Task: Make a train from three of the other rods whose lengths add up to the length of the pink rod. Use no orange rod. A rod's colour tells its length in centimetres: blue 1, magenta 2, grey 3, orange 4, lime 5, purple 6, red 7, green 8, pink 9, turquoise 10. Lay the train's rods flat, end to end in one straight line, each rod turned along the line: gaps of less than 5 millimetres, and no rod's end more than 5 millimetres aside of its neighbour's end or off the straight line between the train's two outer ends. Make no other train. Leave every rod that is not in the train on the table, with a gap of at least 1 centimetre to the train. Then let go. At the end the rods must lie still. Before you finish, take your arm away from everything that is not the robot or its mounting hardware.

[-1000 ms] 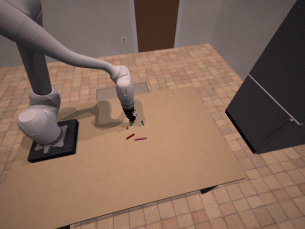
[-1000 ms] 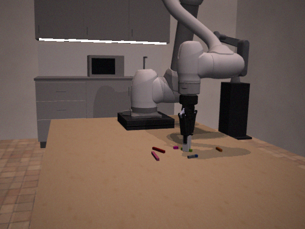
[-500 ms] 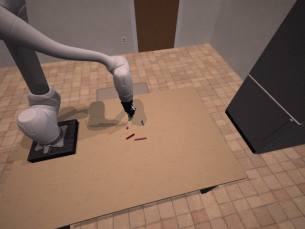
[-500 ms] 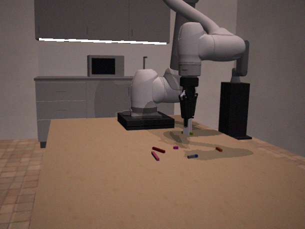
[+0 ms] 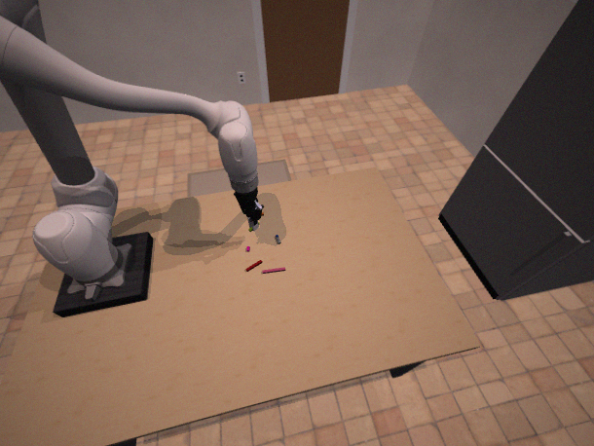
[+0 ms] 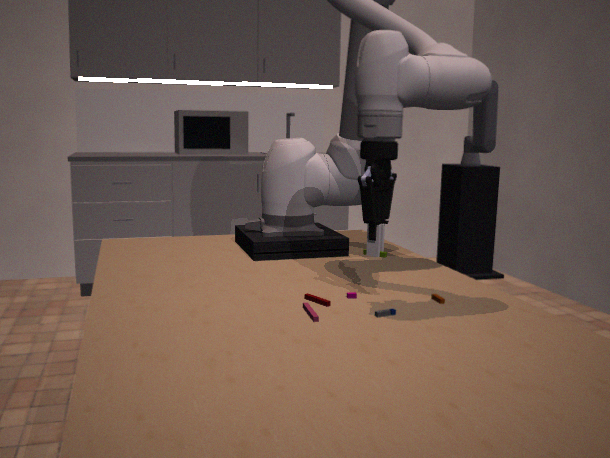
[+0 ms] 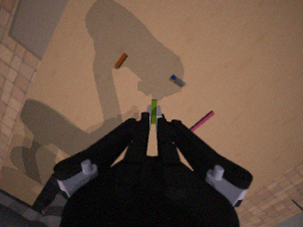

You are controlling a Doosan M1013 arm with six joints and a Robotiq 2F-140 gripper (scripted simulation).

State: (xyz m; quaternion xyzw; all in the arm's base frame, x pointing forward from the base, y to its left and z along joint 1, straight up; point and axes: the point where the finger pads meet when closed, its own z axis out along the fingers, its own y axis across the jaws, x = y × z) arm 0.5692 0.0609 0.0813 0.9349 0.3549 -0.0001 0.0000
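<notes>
Right now the grey rod is 90 mm ahead of my hand, 10 mm to the right of it and 130 mm below it. Also, from my hand: magenta rod (40 mm behind, 30 mm to the right, 130 mm below); then blue rod (90 mm ahead, 10 mm to the left, 130 mm below); then lime rod (30 mm below).
</notes>
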